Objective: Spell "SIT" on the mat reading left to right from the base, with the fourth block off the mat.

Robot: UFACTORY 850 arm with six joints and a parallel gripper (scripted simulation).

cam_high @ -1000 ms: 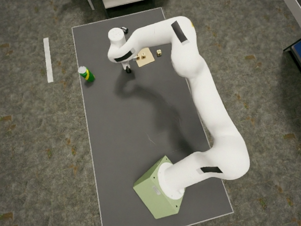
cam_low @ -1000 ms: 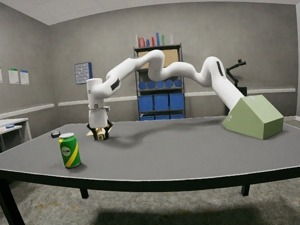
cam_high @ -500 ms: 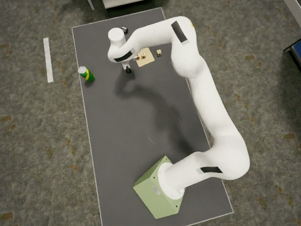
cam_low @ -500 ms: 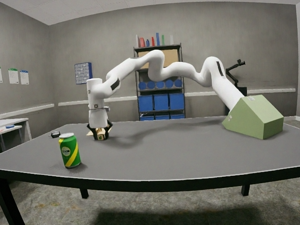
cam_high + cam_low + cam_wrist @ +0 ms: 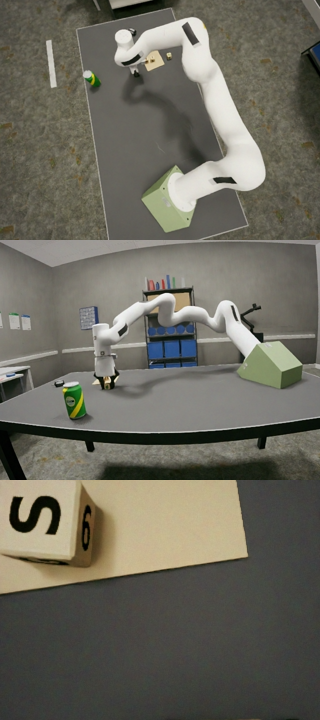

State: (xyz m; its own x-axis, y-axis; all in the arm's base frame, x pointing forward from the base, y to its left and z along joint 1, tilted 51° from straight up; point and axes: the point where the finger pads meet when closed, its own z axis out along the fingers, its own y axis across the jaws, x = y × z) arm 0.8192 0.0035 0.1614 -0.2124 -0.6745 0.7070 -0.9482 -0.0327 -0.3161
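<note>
My gripper is now 4 cm short of the tan mat, 16 cm to the left of it and 2 cm above it. Also, from my hand: small black object (34 cm ahead, 13 cm to the right); yellow can (8 cm ahead, 29 cm to the left, 4 cm above).
</note>
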